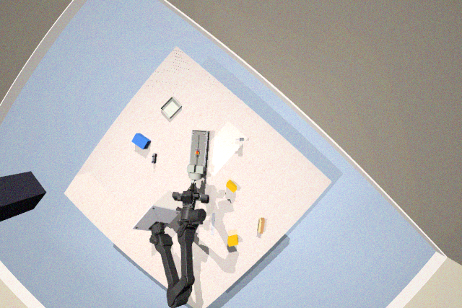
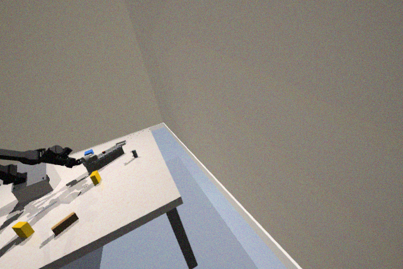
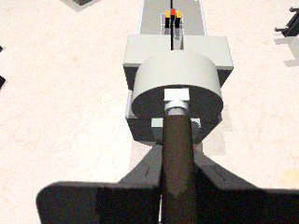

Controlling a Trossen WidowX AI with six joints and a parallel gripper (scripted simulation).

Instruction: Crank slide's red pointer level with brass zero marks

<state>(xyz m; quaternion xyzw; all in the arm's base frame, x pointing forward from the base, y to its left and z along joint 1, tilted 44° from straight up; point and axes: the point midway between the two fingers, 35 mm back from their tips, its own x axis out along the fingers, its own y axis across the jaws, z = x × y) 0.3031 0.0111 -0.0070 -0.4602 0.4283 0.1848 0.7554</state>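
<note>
Now: gripper tip 2 cm below the crank. Also, from my gripper tip: blue block (41 cm to the left, 9 cm behind, 7 cm below); then dark brown crank handle (3 cm above, 1 cm to the right, 1 cm behind); then red pointer (13 cm ahead, 11 cm to the left, 1 cm below).
</note>
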